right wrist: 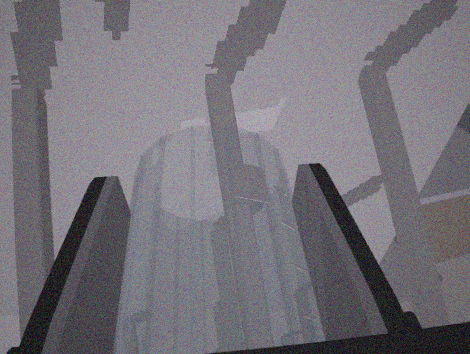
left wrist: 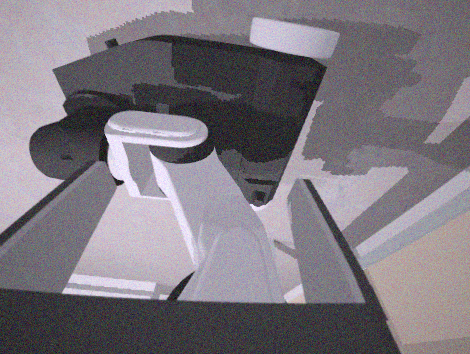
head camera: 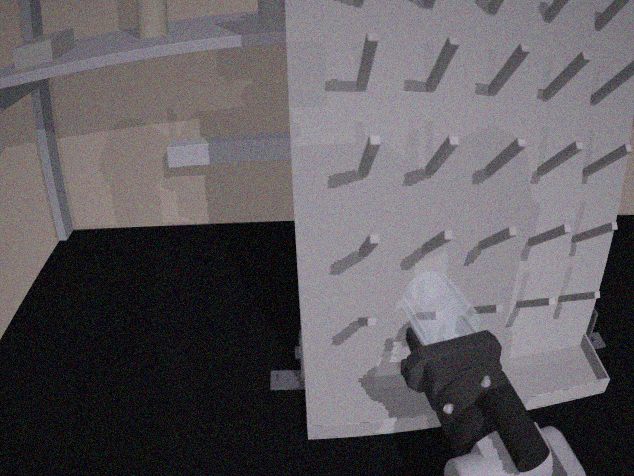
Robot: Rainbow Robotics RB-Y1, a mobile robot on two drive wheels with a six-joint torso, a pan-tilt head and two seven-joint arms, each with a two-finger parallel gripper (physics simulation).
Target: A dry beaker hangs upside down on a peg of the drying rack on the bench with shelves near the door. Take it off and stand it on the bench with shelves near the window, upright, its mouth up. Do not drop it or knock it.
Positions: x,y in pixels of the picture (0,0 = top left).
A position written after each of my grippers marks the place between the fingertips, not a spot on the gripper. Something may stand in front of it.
My left gripper shows in the left wrist view (203,182); in the right wrist view it is out of frame, in the head camera view it is out of frame. My right gripper shows in the right wrist view (210,189) and in the head camera view (435,327); in the left wrist view it is out of frame. A clear beaker shows in the right wrist view (214,252) and in the head camera view (437,309); in the left wrist view it is out of frame.
